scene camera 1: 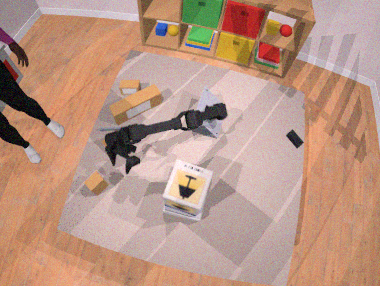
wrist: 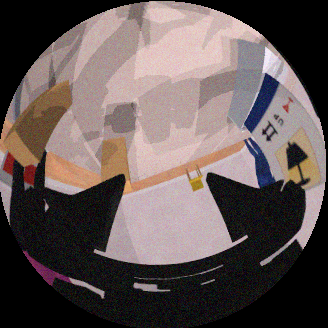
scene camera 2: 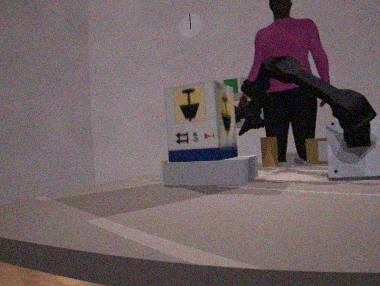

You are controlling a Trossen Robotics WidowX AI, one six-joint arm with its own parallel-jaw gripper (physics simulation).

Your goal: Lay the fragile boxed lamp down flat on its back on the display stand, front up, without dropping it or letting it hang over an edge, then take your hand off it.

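Pixels of known places: gripper, between the fingertips: (scene camera 1: 120,169) (wrist: 166,177); arm's base, origin of its link: (scene camera 2: 357,138).
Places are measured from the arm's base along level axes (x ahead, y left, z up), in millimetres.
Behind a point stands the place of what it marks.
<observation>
The boxed lamp (scene camera 1: 187,187) {x 481, y 7, z 198 mm} (scene camera 2: 195,112) {x 452, y 88, z 110 mm} (wrist: 295,120) rests on the low grey display stand (scene camera 2: 200,173) {x 442, y 105, z -71 mm} (wrist: 246,75) {x 410, y -85, z -73 mm}. A face with a lamp picture is on top in scene camera 1, and lamp pictures also show on its sides. Its dark blue band is at the bottom, against the stand. It looks level, and no overhang shows on the sides in view; the far edges are hidden. My gripper (scene camera 1: 121,167) {x 461, y -329, z 52 mm} (scene camera 2: 240,123) (wrist: 166,177) {x 461, y -329, z 52 mm} is open and empty, apart from the box, to its left in scene camera 1.
A long cardboard box (scene camera 1: 136,104) {x 67, y -398, z 3 mm}, a smaller one (scene camera 1: 130,86) {x -60, y -494, z -25 mm} and a cardboard block (scene camera 1: 96,182) {x 555, y -437, z 14 mm} (wrist: 114,160) {x 514, y -433, z -36 mm} stand near the arm's gripper side. A black object (scene camera 1: 295,138) {x -49, y 565, z -72 mm} lies at the right. A pale angled panel (scene camera 1: 207,100) {x -62, y -22, z 25 mm} is by the arm's base. A person (scene camera 2: 287,55) stands behind.
</observation>
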